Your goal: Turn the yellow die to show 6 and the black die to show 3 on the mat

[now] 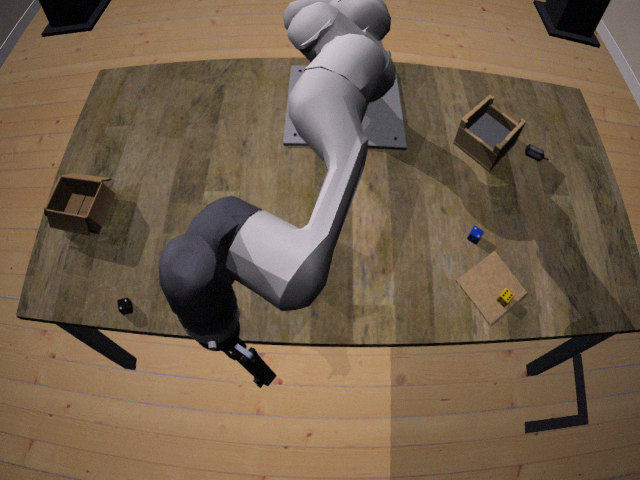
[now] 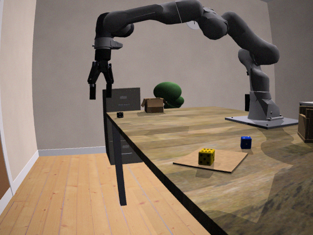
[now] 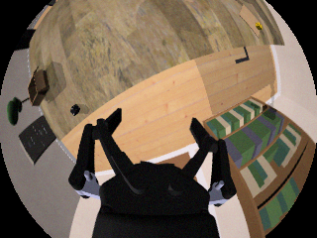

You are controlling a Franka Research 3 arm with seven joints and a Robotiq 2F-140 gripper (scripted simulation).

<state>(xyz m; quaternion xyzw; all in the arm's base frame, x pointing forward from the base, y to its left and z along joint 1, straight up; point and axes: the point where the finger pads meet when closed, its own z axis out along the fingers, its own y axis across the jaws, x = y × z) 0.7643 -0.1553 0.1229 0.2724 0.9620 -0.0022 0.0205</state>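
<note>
The black die lies 11 cm behind my hand, 30 cm to the right of it and 12 cm below it. Round my hand: cardboard box 37 cm behind, 50 cm to the right, 9 cm below; tan mat 23 cm behind, 57 cm to the left, 14 cm below; yellow die 20 cm behind, 60 cm to the left, 12 cm below.
</note>
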